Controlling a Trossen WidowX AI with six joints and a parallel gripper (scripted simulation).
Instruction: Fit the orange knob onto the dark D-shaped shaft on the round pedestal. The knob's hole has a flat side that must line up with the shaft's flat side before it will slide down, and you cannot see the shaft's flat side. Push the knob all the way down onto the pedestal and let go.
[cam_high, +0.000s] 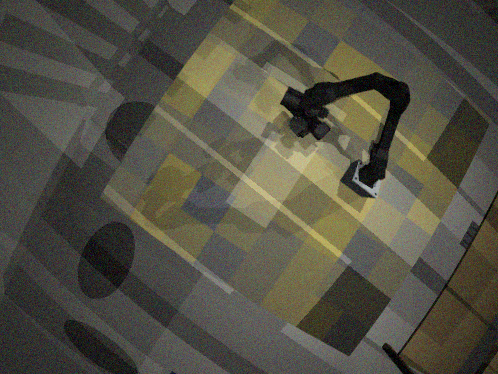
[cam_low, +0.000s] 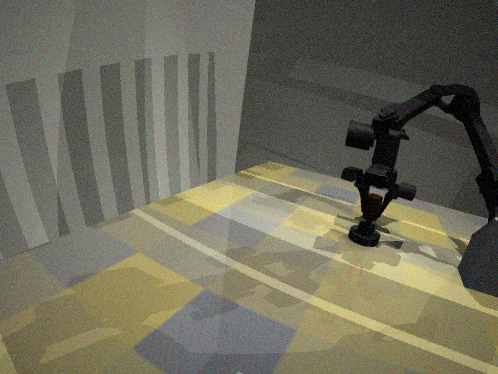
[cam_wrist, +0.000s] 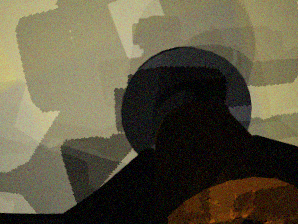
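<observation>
Now: the orange knob 20 mm above my gripper tip. Also, from my gripper tip: round dark pedestal: 40 mm below.
</observation>
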